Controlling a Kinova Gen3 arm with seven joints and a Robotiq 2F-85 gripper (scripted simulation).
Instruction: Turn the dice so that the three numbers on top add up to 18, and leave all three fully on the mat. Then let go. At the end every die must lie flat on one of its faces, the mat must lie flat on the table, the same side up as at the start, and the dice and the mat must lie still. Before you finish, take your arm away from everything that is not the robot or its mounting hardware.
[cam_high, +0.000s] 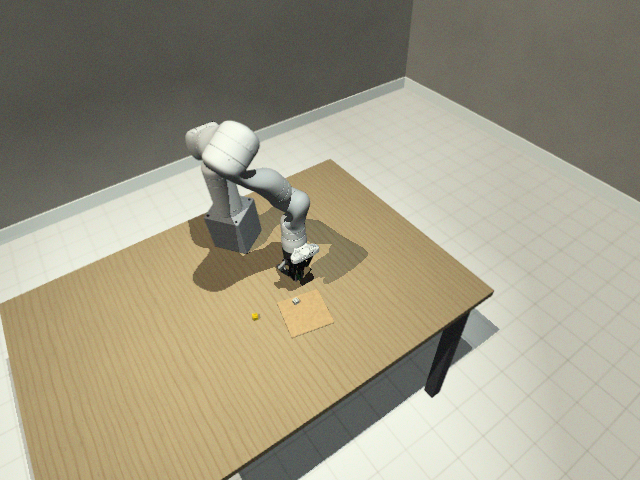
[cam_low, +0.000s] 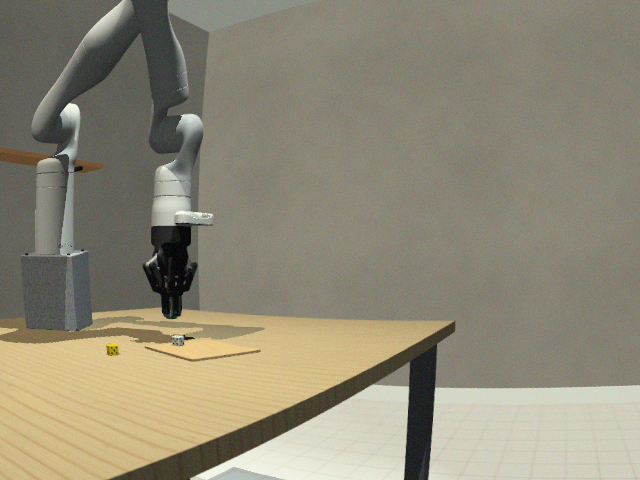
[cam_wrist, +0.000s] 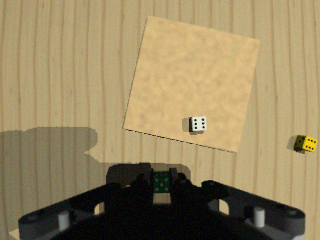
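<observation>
The white die is 50 mm below my hand, 50 mm ahead of it and 40 mm to the right of it. From my hand the other things lie so: yellow die (180 mm to the right, 60 mm below, 20 mm ahead); then tan mat (100 mm ahead, 60 mm below, 40 mm to the right); then green die (10 mm below).
</observation>
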